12 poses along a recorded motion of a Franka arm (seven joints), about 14 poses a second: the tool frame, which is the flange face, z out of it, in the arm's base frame.
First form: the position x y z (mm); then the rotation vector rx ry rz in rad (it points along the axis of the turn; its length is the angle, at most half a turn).
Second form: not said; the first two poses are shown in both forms.
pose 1, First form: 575 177 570 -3.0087 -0.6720 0.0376
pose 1, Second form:
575 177 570
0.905 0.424 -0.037
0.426 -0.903 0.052
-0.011 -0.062 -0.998

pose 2, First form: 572 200 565 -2.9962 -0.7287 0.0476
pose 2, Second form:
572 200 565
0.888 0.458 -0.044
0.460 -0.887 0.049
-0.016 -0.063 -0.998

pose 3, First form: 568 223 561 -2.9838 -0.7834 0.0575
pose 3, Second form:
568 223 561
0.870 0.490 -0.050
0.492 -0.870 0.045
-0.022 -0.064 -0.998

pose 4, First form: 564 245 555 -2.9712 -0.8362 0.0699
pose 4, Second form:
564 245 555
0.852 0.520 -0.058
0.522 -0.852 0.040
-0.029 -0.064 -0.998

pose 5, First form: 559 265 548 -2.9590 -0.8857 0.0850
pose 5, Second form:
559 265 548
0.834 0.547 -0.067
0.550 -0.834 0.034
-0.038 -0.065 -0.997

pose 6, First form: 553 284 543 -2.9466 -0.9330 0.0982
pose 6, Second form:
553 284 543
0.816 0.573 -0.075
0.576 -0.817 0.028
-0.046 -0.066 -0.997

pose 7, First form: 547 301 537 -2.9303 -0.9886 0.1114
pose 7, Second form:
547 301 537
0.793 0.603 -0.083
0.606 -0.795 0.022
-0.053 -0.067 -0.996

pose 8, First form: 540 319 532 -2.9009 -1.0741 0.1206
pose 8, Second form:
540 319 532
0.756 0.648 -0.089
0.652 -0.758 0.016
-0.057 -0.070 -0.996

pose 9, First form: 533 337 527 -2.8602 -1.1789 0.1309
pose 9, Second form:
533 337 527
0.707 0.701 -0.095
0.705 -0.709 0.010
-0.061 -0.074 -0.995

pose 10, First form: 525 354 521 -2.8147 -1.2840 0.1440
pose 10, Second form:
525 354 521
0.652 0.751 -0.103
0.755 -0.655 0.002
-0.066 -0.079 -0.995

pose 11, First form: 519 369 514 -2.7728 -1.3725 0.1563
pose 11, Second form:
519 369 514
0.603 0.791 -0.110
0.795 -0.607 -0.006
-0.071 -0.084 -0.994

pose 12, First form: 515 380 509 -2.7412 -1.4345 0.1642
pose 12, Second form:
515 380 509
0.566 0.817 -0.114
0.821 -0.571 -0.011
-0.074 -0.087 -0.993

